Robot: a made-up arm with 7 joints. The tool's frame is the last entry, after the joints. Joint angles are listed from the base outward. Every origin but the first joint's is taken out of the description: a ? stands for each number. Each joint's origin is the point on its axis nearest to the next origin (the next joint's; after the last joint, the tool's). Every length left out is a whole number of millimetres.
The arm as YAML. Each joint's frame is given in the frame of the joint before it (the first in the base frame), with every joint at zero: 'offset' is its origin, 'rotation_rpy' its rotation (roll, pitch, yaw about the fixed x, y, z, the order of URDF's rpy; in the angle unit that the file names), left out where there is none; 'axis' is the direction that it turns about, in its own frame. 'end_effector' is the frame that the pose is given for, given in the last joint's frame.
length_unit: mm
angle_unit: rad
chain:
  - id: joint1
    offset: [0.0, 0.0, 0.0]
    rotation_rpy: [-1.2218, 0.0, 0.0]
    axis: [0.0, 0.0, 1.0]
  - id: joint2
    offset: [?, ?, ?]
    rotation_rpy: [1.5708, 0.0, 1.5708]
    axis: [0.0, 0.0, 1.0]
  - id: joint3
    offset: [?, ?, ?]
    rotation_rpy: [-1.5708, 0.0, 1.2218]
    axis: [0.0, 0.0, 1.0]
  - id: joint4
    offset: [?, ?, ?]
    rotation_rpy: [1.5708, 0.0, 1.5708]
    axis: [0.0, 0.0, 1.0]
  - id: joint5
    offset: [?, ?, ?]
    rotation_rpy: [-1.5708, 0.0, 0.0]
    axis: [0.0, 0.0, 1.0]
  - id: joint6
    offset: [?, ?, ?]
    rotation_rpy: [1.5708, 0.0, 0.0]
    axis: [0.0, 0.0, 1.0]
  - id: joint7
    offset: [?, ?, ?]
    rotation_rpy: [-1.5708, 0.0, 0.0]
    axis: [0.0, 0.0, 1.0]
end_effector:
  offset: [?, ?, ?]
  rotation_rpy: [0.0, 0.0, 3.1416]
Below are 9 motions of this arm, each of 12 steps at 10 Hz.
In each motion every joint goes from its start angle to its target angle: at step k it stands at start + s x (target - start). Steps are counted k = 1, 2, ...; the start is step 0. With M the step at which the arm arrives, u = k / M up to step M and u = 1 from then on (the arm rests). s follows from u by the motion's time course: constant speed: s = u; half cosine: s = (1 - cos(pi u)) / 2; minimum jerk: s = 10 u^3 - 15 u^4 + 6 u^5.
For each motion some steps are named. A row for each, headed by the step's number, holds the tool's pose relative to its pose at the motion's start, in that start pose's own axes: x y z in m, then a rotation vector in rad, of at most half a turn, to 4 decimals.
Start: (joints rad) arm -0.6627 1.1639 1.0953 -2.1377 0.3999 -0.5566 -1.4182
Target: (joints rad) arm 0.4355 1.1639 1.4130 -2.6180 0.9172 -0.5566 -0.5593
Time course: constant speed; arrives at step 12
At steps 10, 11, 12:
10: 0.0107 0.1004 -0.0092 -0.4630 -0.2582 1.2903
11: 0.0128 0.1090 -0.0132 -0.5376 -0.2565 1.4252
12: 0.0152 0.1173 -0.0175 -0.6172 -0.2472 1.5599

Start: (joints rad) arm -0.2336 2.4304 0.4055 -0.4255 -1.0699 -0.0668 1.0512
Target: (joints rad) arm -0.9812 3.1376 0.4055 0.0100 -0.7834 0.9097 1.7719
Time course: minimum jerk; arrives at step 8
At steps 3, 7, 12:
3: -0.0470 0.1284 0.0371 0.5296 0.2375 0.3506
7: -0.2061 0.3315 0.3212 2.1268 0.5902 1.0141
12: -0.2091 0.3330 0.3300 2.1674 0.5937 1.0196

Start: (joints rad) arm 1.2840 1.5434 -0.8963 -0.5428 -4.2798 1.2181 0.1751
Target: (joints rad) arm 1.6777 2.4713 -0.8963 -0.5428 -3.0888 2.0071 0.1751
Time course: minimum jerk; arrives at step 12
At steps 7, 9, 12:
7: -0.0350 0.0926 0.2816 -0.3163 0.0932 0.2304
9: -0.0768 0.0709 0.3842 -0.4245 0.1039 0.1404
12: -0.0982 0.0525 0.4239 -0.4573 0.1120 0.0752

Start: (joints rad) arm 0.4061 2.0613 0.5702 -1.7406 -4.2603 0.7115 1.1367
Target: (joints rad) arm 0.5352 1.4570 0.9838 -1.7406 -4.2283 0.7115 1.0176
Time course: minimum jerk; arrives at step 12
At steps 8, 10, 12:
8: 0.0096 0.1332 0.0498 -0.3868 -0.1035 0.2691
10: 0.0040 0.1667 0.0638 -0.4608 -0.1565 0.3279
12: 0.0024 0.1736 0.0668 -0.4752 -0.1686 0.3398

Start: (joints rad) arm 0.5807 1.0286 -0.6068 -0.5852 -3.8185 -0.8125 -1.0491
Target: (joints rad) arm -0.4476 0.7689 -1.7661 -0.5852 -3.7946 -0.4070 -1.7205
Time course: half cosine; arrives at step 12
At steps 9, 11, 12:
9: 0.2049 -0.2522 0.1338 -0.7929 -0.6650 -0.7814
11: 0.2488 -0.2693 0.1579 -0.8100 -0.8419 -0.9272
12: 0.2547 -0.2710 0.1611 -0.8094 -0.8657 -0.9469

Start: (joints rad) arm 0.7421 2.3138 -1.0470 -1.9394 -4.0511 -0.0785 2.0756
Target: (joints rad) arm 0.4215 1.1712 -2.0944 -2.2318 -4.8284 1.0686 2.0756
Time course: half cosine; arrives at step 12
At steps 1, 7, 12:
1: 0.0047 0.0058 -0.0050 0.0393 -0.0084 0.0028
7: 0.0515 0.2585 -0.1216 1.4891 -0.0742 -0.3331
12: 0.0183 0.3848 -0.1103 2.1627 0.0027 -1.0492

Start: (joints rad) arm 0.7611 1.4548 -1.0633 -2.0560 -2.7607 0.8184 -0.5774
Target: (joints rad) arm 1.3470 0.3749 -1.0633 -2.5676 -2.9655 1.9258 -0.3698
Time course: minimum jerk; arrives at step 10
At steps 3, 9, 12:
3: -0.0157 0.0593 -0.0394 -0.2387 0.2955 0.1713
9: -0.1861 0.1528 -0.2259 -1.8348 1.5373 0.1822
12: -0.1876 0.1521 -0.2273 -1.8513 1.5474 0.1701

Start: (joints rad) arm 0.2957 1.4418 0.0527 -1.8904 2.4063 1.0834 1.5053
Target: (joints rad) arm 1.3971 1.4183 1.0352 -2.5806 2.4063 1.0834 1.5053
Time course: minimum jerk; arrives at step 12
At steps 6, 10, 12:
6: -0.0487 0.0748 0.0129 0.0948 -0.0227 -0.0662
10: -0.1156 0.1288 0.0103 0.2795 -0.1090 -0.1277
12: -0.1210 0.1323 0.0092 0.2986 -0.1163 -0.1317

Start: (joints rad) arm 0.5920 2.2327 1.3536 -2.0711 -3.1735 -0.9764 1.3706
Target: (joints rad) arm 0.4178 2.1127 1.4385 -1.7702 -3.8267 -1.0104 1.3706
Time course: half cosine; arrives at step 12
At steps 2, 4, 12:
2: -0.0030 -0.0065 -0.0023 -0.0413 0.0437 -0.0194
4: -0.0113 -0.0250 -0.0076 -0.1558 0.1586 -0.0755
12: -0.0424 -0.1083 -0.0121 -0.6452 0.5491 -0.3505

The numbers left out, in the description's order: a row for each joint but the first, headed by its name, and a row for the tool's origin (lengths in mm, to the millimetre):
joint2: 0.0 0.0 0.0
joint3: 309.0 -112.0 0.0
joint4: 0.0 -37.0 0.0
joint5: 26.0 -213.0 0.0
joint6: 0.0 0.0 0.0
joint7: 0.0 0.0 0.0
tool: 0.0 0.0 0.0

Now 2 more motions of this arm.
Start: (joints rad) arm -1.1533 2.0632 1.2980 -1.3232 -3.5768 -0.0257 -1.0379
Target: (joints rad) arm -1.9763 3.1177 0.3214 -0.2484 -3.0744 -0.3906 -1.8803
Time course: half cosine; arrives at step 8
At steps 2, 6, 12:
2: 0.0239 -0.0187 -0.0403 0.0685 -0.0271 -0.1309
6: 0.3270 -0.1638 -0.0399 0.7894 -0.5274 -0.9525
12: 0.4006 -0.2135 0.0205 1.0424 -0.7132 -1.0610

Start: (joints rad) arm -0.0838 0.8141 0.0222 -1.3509 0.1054 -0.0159 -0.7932
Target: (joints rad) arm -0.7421 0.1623 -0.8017 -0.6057 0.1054 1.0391 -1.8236
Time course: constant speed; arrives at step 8
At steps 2, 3, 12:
2: 0.0797 -0.0622 -0.0409 -0.3559 0.0310 -0.1777
3: 0.1270 -0.0850 -0.0577 -0.5300 -0.0082 -0.3108
12: 0.3741 -0.1186 -0.0875 -1.1416 -0.3863 -1.3705

